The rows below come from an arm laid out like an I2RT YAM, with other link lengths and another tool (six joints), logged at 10 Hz.
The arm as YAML. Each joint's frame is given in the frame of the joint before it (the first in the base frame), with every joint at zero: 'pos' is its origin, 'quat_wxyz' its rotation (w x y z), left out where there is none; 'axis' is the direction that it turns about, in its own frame. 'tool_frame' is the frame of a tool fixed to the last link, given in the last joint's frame.
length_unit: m
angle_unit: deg
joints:
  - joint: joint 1
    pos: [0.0, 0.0, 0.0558]
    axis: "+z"
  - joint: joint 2
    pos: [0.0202, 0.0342, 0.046]
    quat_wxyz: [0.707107, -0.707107, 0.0, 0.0]
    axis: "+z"
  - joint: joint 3
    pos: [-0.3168, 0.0, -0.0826]
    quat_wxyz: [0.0, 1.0, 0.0, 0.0]
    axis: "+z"
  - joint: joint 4
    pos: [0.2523, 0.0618, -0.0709]
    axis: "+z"
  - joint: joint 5
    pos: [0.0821, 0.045, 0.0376]
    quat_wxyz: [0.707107, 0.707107, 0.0, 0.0]
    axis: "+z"
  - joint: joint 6
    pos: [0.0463, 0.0, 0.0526]
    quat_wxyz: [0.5, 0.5, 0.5, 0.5]
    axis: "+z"
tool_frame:
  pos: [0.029, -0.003, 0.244]
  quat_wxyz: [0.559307, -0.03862, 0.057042, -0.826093]
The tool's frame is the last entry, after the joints.
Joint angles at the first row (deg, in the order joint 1, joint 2, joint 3, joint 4, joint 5, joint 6):
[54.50, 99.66, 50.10, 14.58, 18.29, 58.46]
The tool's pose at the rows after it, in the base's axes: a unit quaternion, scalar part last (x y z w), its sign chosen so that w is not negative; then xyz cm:
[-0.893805, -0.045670, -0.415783, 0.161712, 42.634, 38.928, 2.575]
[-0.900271, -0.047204, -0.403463, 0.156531, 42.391, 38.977, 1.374]
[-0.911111, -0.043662, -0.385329, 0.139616, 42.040, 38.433, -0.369]
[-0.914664, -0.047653, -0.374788, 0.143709, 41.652, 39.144, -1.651]
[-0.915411, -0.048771, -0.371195, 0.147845, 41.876, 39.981, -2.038]
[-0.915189, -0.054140, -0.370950, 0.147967, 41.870, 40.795, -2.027]
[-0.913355, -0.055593, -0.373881, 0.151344, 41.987, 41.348, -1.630]
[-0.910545, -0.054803, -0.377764, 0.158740, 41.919, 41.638, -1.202]
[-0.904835, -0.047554, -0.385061, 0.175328, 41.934, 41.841, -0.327]
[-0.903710, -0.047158, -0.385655, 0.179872, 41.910, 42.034, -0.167]
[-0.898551, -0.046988, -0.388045, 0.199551, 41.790, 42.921, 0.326]
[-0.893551, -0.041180, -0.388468, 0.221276, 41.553, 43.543, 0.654]
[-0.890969, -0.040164, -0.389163, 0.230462, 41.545, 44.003, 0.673]
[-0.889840, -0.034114, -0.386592, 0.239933, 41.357, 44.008, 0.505]
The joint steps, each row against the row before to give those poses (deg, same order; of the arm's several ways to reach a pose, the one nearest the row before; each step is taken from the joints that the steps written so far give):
[-0.27, 2.46, 2.18, -0.77, -1.06, -0.89]
[-0.09, 1.24, 0.72, -1.15, -0.62, 0.52]
[0.00, 1.58, 1.40, -3.07, 0.18, 1.23]
[0.18, 1.75, 0.18, 0.86, -1.14, 0.44]
[0.00, 1.50, 1.31, 0.19, -0.62, 0.18]
[0.52, 0.88, 1.41, -0.62, 0.09, -0.17]
[0.27, 0.18, 0.71, 0.00, 0.08, -0.09]
[0.17, -0.44, -0.61, 1.14, -0.08, 0.09]
[-0.08, -1.14, -1.75, 2.72, -0.35, 0.52]
[0.00, -0.09, -0.19, 0.54, -0.27, 0.09]
[0.00, -0.09, -0.96, 2.79, -1.22, 0.26]
[-0.09, -0.18, -1.68, 3.44, -1.23, 0.97]
[0.00, 0.44, -0.43, 1.76, -0.53, 0.26]
[-0.18, 0.00, -1.24, 1.85, -0.62, 0.88]

